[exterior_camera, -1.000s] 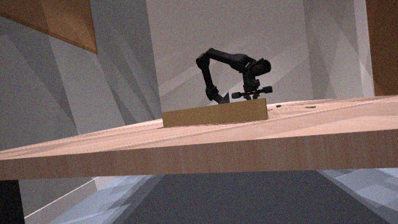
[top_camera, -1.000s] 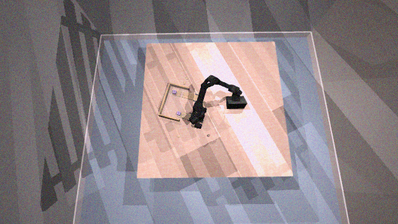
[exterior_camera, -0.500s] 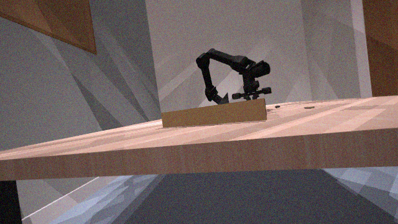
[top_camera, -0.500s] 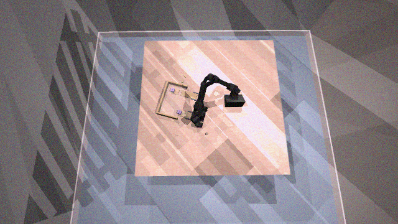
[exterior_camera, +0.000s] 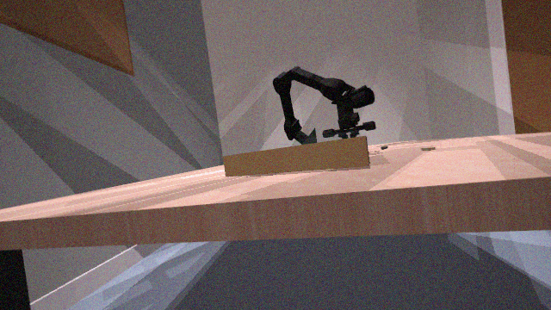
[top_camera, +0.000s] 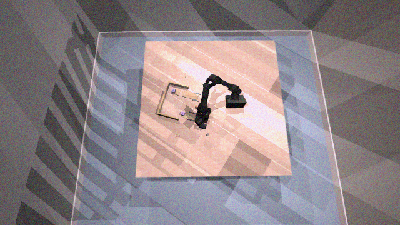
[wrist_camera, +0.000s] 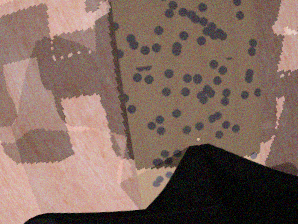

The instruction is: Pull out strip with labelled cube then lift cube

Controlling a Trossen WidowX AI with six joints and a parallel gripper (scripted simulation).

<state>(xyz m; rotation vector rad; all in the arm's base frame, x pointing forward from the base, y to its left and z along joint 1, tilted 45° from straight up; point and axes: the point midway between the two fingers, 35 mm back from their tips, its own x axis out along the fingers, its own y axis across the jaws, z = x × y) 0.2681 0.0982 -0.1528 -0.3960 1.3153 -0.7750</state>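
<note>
Right now my gripper tip is 90 mm short of the strip and 30 mm to the left of it.
</note>
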